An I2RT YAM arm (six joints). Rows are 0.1 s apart.
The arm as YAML. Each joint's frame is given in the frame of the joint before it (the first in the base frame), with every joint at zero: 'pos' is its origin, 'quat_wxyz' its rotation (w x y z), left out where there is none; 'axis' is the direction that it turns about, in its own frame. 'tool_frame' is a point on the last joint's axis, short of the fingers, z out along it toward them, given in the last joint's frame.
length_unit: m
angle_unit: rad
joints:
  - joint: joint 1
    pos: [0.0, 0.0, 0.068]
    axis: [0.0, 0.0, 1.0]
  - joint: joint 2
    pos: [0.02, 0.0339, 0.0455]
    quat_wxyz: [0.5, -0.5, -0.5, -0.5]
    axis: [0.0, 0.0, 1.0]
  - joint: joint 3
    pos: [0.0, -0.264, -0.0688]
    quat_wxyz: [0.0, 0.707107, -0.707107, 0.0]
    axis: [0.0, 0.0, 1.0]
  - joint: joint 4
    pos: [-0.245, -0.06, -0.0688]
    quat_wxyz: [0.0, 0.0, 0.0, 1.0]
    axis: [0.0, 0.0, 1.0]
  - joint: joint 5
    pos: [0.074, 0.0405, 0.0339]
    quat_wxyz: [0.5, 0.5, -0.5, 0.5]
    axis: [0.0, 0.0, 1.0]
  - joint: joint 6
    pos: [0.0, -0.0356, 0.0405]
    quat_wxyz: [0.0, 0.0, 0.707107, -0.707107]
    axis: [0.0, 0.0, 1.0]
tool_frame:
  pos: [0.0, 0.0, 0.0]
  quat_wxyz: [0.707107, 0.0, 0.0, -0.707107]
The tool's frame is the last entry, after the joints.
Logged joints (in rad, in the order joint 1, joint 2, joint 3, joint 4, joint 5, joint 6), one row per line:
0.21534 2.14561 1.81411 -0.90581 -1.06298 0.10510
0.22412 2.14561 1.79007 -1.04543 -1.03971 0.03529
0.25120 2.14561 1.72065 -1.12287 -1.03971 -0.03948
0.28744 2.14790 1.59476 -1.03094 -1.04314 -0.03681
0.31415 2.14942 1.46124 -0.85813 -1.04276 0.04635
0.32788 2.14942 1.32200 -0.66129 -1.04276 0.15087
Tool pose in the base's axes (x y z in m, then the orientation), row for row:
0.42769 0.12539 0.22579 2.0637 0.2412 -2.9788
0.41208 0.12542 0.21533 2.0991 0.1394 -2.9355
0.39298 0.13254 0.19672 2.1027 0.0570 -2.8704
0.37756 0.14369 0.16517 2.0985 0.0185 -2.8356
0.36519 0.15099 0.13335 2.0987 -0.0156 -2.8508
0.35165 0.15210 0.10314 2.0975 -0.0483 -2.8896
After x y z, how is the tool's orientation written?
As angles about the fixed x, y, z axes (roll, pitch, yaw), in radians.
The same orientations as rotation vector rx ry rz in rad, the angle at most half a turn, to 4 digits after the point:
-0.3956 2.5530 1.5612
-0.3857 2.6769 1.5629
0.4017 -2.6244 -1.5143
0.4118 -2.5792 -1.4870
0.3645 -2.5695 -1.4722
0.2894 -2.5706 -1.4684

